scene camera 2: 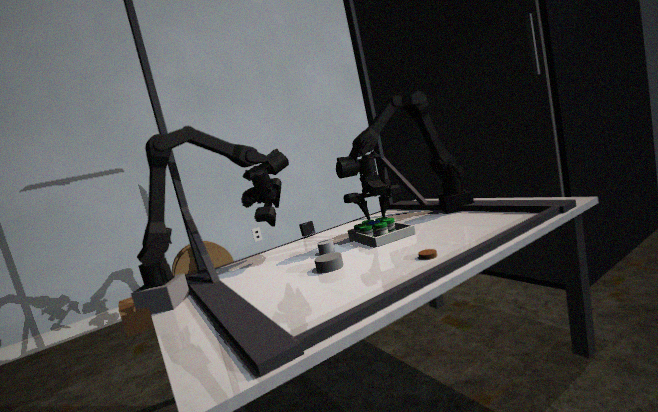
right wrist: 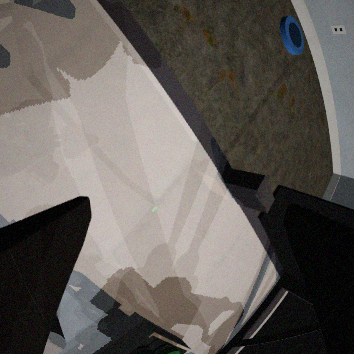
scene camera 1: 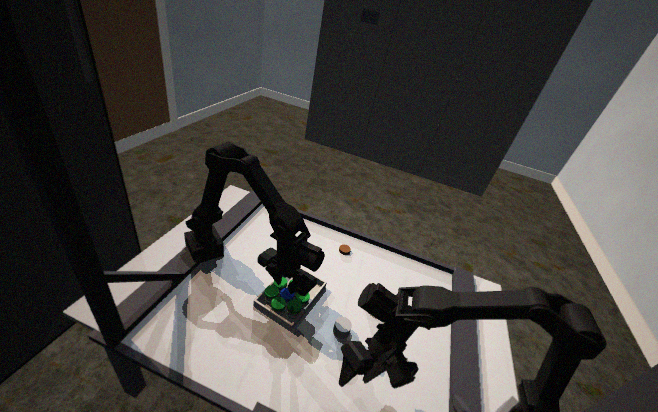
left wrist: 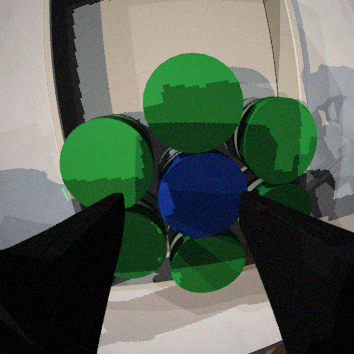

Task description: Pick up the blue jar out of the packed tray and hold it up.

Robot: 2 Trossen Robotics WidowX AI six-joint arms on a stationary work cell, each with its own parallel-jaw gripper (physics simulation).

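Frame: origin at the left arm's base, x left, y back, z up, level; millimetres.
Seen in the pictures: left gripper, between the fingertips: (scene camera 2: 376, 219) (scene camera 1: 285, 288) (left wrist: 182, 202); right gripper, between the fingertips: (scene camera 2: 275, 216) (right wrist: 191, 211) (scene camera 1: 352, 383); left arm's base, origin of its link: (scene camera 2: 454, 193) (scene camera 1: 203, 237); right arm's base, origin of its link: (scene camera 2: 158, 283).
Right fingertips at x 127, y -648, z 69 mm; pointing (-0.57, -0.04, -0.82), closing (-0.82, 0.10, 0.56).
Observation:
Offsets run from my right fingertips to a thing's middle.
The blue jar @[dz -105, dx +25, dy +330 mm] (scene camera 1: 286, 293) (left wrist: 202, 195) stands upright in the tray @[dz -130, dx +51, dy +342 mm] (scene camera 1: 270, 311) (scene camera 2: 397, 235) (left wrist: 175, 25), ringed by several green-lidded jars @[dz -105, dx -13, dy +359 mm] (scene camera 1: 272, 291) @[dz -105, dx +64, dy +348 mm] (scene camera 2: 381, 226) (left wrist: 192, 102). My left gripper (scene camera 2: 376, 217) (left wrist: 182, 202) is partly open and empty, pointing down at the jars. In the left wrist view its right fingertip overlaps the blue lid's right edge; its left fingertip shows over the edge of a green lid, apart from the blue one. Whether the fingertips touch any jar cannot be told. My right gripper (right wrist: 191, 211) is open and empty, above the table away from the tray.
A grey cylinder @[dz -112, dx +124, dy +166 mm] (scene camera 1: 342, 327) (scene camera 2: 325, 246) stands between the tray and my right gripper. A wider grey disc @[dz -114, dx +277, dy +185 mm] (scene camera 2: 328, 262) stands beside it in scene camera 2. An orange-brown disc @[dz -123, dx +341, dy +438 mm] (scene camera 1: 345, 249) (scene camera 2: 427, 254) lies near the table's far edge in scene camera 1.

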